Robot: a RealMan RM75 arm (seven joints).
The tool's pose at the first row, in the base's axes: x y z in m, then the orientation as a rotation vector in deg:
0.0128 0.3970 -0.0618 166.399 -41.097 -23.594
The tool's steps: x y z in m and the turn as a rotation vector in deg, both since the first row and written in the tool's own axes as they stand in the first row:
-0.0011 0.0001 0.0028 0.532 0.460 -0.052
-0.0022 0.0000 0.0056 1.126 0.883 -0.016
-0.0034 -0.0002 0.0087 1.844 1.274 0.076
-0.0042 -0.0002 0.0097 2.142 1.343 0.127
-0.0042 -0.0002 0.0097 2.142 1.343 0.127
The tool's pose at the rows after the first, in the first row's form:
0.0110 0.3973 -0.0642 166.917 -41.176 -22.789
0.0093 0.3977 -0.0666 167.448 -41.412 -22.009
0.0075 0.3983 -0.0694 168.063 -41.783 -21.234
0.0065 0.3986 -0.0701 168.314 -41.969 -21.049
0.0065 0.3986 -0.0701 168.314 -41.969 -21.049

